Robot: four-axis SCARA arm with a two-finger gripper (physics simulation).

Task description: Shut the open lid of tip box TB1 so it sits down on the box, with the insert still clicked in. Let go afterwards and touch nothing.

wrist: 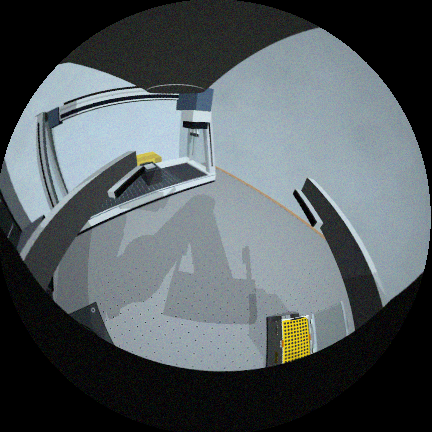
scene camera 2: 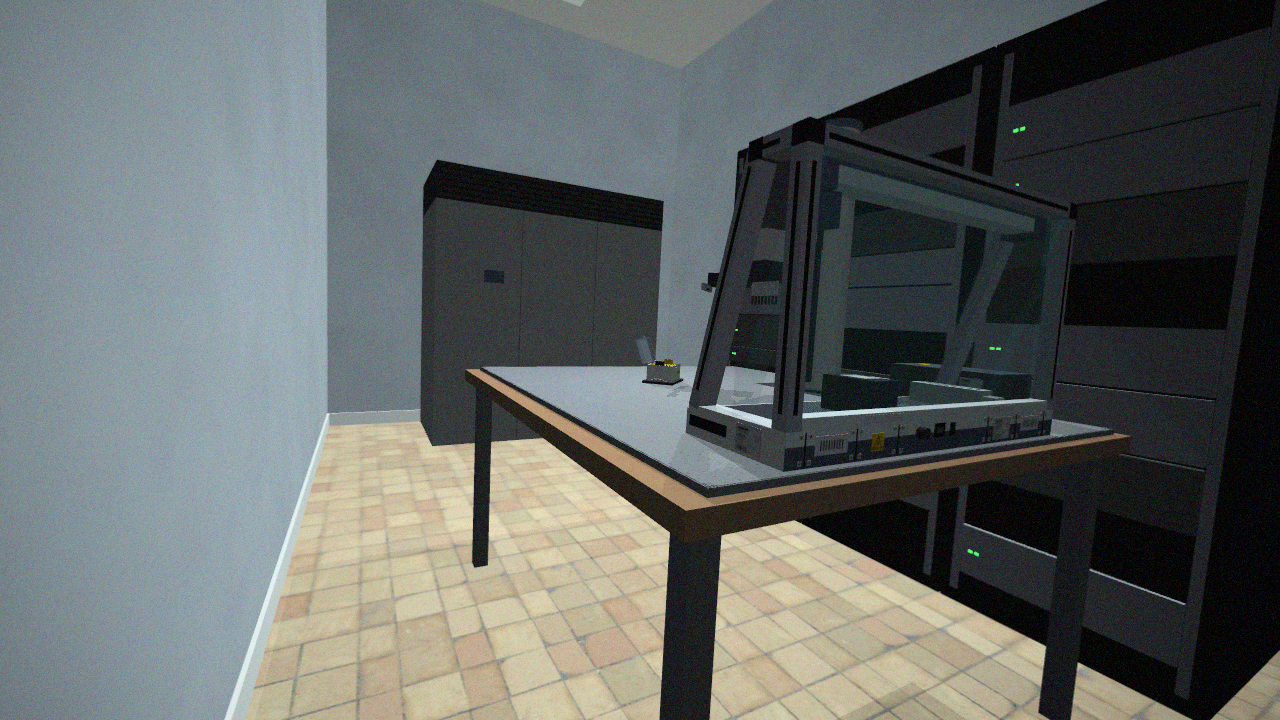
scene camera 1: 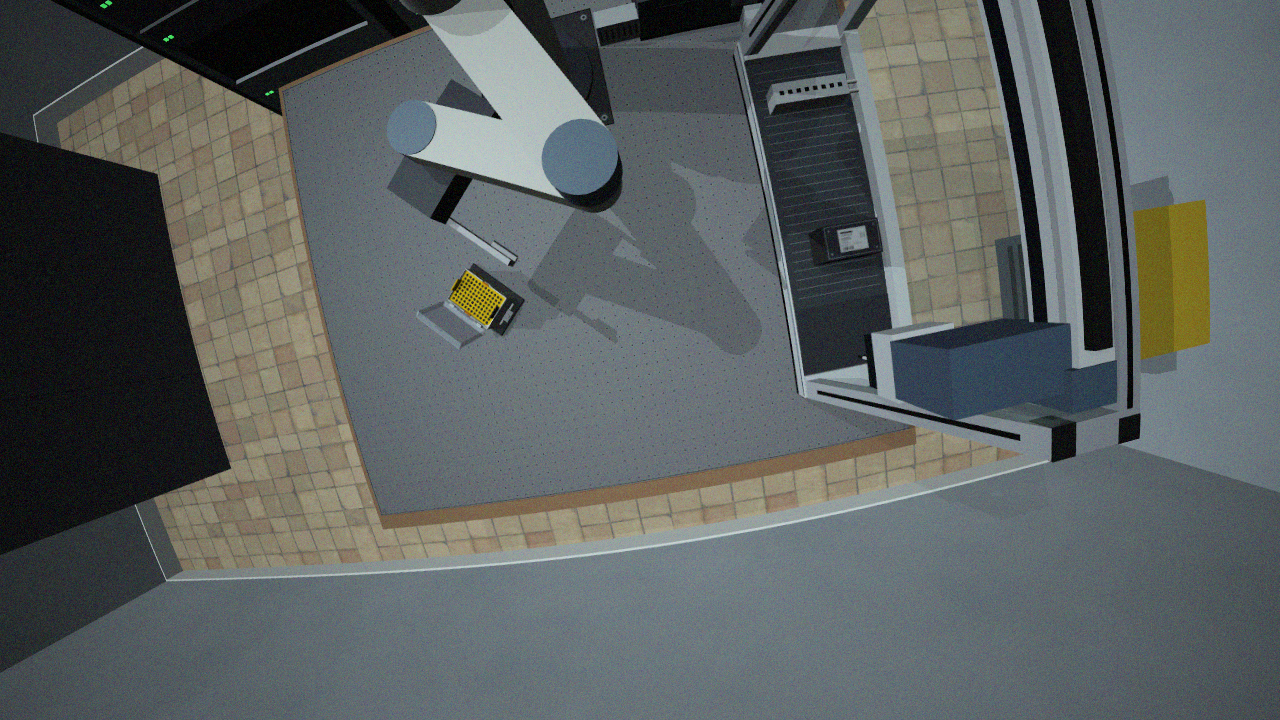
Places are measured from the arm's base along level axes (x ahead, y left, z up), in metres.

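Pixels of known places: gripper, between the fingertips: (wrist: 221,167) (scene camera 1: 541,215).
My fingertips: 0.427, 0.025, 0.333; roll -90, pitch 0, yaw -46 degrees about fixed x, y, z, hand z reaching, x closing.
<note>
Ahead of a thing's pixels: the offset from my fingertips to its top centre, as dx, dy, dz. "pt": to the spot under its first point. Level surfaces: height alone.
Tip box TB1 @[+0.058, -0.258, -0.254] (scene camera 1: 510,315) (scene camera 2: 663,374) (wrist: 273,340) stands on the table, a dark base with a yellow perforated insert @[+0.058, -0.258, -0.246] (scene camera 1: 477,297) (wrist: 296,339) in its top. The insert looks seated; its clips are too small to judge. The clear grey lid @[pt +0.105, -0.312, -0.223] (scene camera 1: 451,324) (scene camera 2: 643,350) (wrist: 331,325) is open, leaning back from the hinge side in scene camera 2. My gripper (wrist: 221,167) is open and empty, its fingers wide apart. One finger (scene camera 1: 481,241) shows near the box in scene camera 1; the arm hides the other. The gripper hangs well above the table, apart from box and lid.
A framed machine (scene camera 1: 780,295) (scene camera 2: 785,268) (wrist: 150,195) with a ribbed deck stands on the table @[dz -0.320] (scene camera 1: 572,429) (scene camera 2: 590,402). A dark module @[pt +0.104, +0.534, -0.200] (scene camera 1: 845,240) and a slotted white rail @[pt -0.215, +0.537, -0.226] (scene camera 1: 810,91) are on its deck. A blue block @[pt +0.298, +0.477, +0.168] (scene camera 1: 980,367) (wrist: 195,100) sits on its frame.
</note>
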